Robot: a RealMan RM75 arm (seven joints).
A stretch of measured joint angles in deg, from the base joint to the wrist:
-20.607, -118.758, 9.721, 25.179, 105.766, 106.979, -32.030
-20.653, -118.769, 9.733, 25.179, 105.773, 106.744, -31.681
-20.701, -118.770, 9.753, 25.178, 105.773, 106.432, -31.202
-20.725, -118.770, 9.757, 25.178, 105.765, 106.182, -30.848
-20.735, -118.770, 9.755, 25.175, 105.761, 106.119, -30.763
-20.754, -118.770, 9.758, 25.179, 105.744, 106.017, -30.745
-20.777, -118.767, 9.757, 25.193, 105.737, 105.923, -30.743
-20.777, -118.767, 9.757, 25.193, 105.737, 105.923, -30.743
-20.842, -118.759, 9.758, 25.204, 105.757, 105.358, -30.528
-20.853, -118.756, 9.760, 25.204, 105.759, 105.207, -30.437
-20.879, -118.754, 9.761, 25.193, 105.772, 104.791, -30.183
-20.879, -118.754, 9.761, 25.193, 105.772, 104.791, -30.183
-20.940, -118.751, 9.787, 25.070, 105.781, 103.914, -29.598
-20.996, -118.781, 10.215, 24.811, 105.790, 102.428, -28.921
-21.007, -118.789, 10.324, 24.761, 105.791, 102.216, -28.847
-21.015, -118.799, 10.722, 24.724, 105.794, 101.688, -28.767
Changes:
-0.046, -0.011, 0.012, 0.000, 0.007, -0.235, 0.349
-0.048, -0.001, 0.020, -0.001, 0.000, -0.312, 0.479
-0.024, 0.000, 0.004, 0.000, -0.008, -0.250, 0.354
-0.010, 0.000, -0.002, -0.003, -0.004, -0.063, 0.085
-0.019, 0.000, 0.003, 0.004, -0.017, -0.102, 0.018
-0.023, 0.003, -0.001, 0.014, -0.007, -0.094, 0.002
0.000, 0.000, 0.000, 0.000, 0.000, 0.000, 0.000
-0.065, 0.008, 0.001, 0.011, 0.020, -0.565, 0.215
-0.011, 0.003, 0.002, 0.000, 0.002, -0.151, 0.091
-0.026, 0.002, 0.001, -0.011, 0.013, -0.416, 0.254
0.000, 0.000, 0.000, 0.000, 0.000, 0.000, 0.000
-0.061, 0.003, 0.026, -0.123, 0.009, -0.877, 0.585
-0.056, -0.030, 0.428, -0.259, 0.009, -1.486, 0.677
-0.011, -0.008, 0.109, -0.050, 0.001, -0.212, 0.074
-0.008, -0.010, 0.398, -0.037, 0.003, -0.528, 0.080

